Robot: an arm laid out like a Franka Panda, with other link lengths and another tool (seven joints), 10 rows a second.
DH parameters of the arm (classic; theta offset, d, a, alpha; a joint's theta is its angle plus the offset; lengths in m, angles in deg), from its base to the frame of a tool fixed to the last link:
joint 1: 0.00 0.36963 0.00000 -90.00
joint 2: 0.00 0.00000 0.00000 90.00
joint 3: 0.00 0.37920 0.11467 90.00
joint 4: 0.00 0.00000 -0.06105 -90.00
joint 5: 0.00 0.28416 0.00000 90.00
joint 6: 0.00 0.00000 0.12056 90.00
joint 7: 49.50 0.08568 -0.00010 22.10
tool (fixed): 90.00 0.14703 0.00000 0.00
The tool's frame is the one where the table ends.
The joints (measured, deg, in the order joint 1, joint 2, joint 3, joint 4, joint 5, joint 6, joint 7), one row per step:
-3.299 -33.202 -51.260 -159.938 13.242 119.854 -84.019
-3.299 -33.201 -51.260 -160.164 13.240 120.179 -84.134
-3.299 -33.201 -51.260 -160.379 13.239 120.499 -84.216
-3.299 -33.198 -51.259 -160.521 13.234 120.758 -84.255
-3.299 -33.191 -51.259 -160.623 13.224 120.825 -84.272
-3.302 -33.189 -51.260 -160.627 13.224 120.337 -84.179
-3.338 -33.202 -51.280 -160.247 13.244 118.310 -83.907
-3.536 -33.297 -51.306 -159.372 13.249 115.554 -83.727
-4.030 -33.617 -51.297 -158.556 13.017 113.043 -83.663
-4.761 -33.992 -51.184 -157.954 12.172 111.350 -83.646
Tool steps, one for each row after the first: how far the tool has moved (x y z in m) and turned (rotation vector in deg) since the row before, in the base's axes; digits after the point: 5 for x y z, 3 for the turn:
-0.00012 0.00034 -0.00099 -0.112 -0.064 0.005
-0.00007 0.00028 -0.00093 -0.107 -0.050 -0.022
0.00006 0.00001 -0.00064 -0.105 -0.039 -0.049
-0.00020 0.00043 -0.00047 0.010 0.033 0.026
-0.00094 0.00175 0.00003 0.384 0.255 0.197
-0.00292 0.00454 0.00197 1.309 0.732 0.688
-0.00359 0.00332 0.00457 1.460 0.601 0.802
-0.00470 0.00185 0.00477 1.092 0.319 0.674
-0.00543 -0.00040 0.00264 0.143 0.260 0.582

